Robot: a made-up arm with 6 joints.
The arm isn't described. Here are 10 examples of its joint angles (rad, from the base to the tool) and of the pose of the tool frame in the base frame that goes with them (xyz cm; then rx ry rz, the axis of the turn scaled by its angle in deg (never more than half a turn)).
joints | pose
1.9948 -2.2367 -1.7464 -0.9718 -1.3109 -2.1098 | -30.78 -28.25 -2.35 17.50 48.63 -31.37
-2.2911 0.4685 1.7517 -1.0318 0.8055 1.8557 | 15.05 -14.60 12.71 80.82 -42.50 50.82
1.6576 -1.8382 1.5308 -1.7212 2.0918 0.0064 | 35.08 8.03 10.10 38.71 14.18 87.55
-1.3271 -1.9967 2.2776 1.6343 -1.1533 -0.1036 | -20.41 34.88 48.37 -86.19 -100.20 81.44
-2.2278 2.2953 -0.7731 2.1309 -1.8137 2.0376 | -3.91 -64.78 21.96 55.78 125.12 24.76
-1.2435 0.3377 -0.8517 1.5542 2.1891 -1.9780 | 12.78 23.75 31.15 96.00 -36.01 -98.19
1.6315 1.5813 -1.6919 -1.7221 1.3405 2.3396 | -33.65 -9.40 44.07 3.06 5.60 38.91
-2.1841 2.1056 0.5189 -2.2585 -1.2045 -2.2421 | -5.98 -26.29 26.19 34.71 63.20 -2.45
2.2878 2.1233 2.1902 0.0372 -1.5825 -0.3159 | -37.43 25.09 -1.94 -20.86 -62.97 -157.08
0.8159 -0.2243 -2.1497 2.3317 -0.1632 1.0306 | -59.55 44.87 52.68 -116.83 -47.88 -32.21
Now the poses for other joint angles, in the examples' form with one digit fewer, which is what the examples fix.
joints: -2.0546 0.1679 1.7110 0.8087 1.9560 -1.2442
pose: 12.6 -4.0 13.4 113.0 16.4 -13.2
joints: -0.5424 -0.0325 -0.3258 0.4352 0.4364 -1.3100
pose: -39.3 17.9 27.1 36.3 -24.1 -114.2
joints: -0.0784 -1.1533 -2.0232 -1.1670 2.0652 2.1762
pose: 3.3 33.7 -0.5 -18.5 156.8 75.4
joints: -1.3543 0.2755 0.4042 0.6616 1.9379 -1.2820
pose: 4.7 18.9 16.3 124.4 1.6 -57.5
